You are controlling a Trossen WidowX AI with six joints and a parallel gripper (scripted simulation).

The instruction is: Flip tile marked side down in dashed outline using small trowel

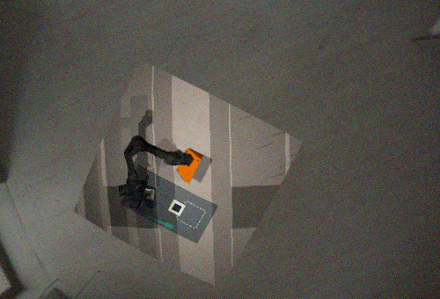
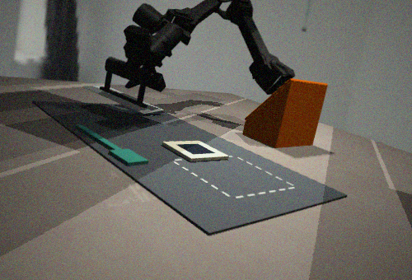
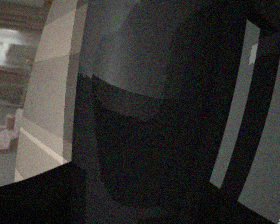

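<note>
Right now the dark mat is 18 cm to the left of my gripper tip, 11 cm below it and 3 cm behind it. The rest, counted from my gripper tip: tile: 24 cm to the left, 8 cm below, 6 cm behind.
</note>
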